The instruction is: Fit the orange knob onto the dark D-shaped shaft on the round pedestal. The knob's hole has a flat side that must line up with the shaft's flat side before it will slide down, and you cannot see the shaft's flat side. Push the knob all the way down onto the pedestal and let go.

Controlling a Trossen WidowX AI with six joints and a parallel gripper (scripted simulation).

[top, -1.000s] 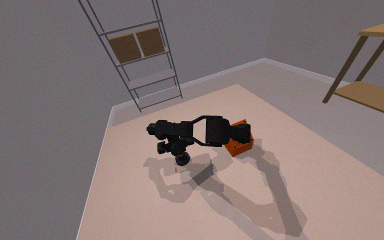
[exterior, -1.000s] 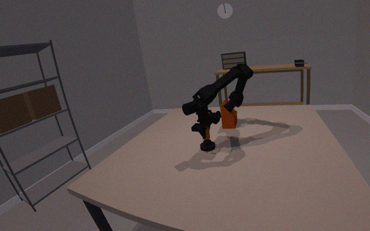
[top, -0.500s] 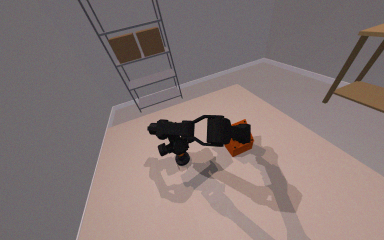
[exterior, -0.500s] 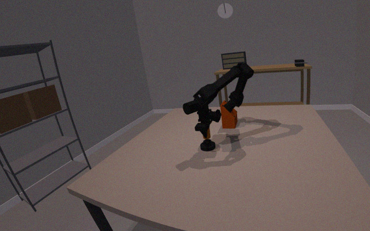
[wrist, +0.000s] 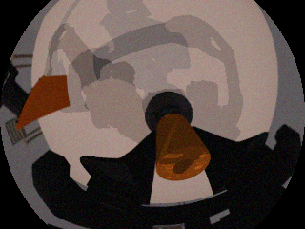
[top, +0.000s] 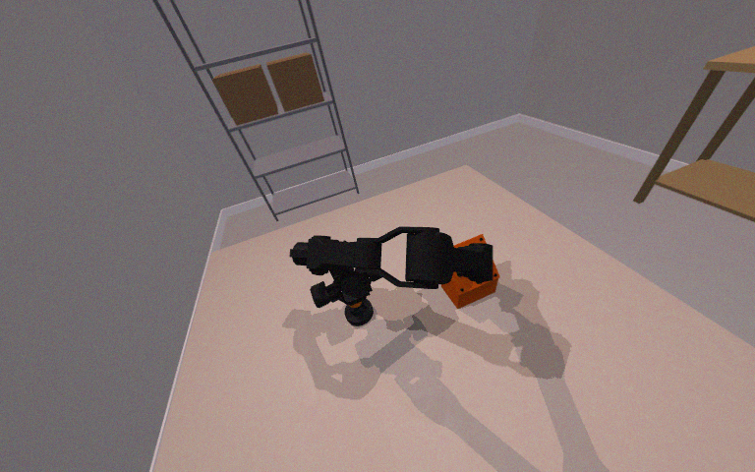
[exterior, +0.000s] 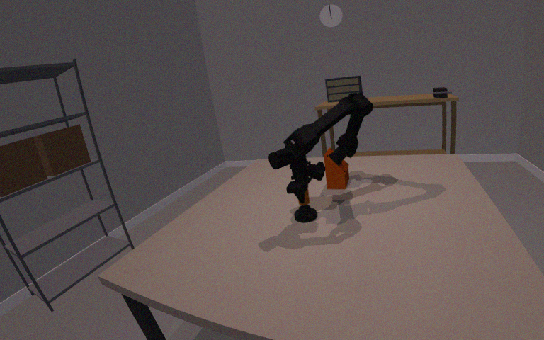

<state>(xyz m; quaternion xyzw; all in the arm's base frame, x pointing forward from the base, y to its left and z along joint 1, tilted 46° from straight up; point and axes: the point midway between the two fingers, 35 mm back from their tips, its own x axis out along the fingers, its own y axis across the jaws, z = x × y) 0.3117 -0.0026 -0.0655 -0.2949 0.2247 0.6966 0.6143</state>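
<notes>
Right now my gripper tip is 40 mm above the dark round pedestal. The rest, counted from my gripper tip: orange knob (20 mm above).
</notes>
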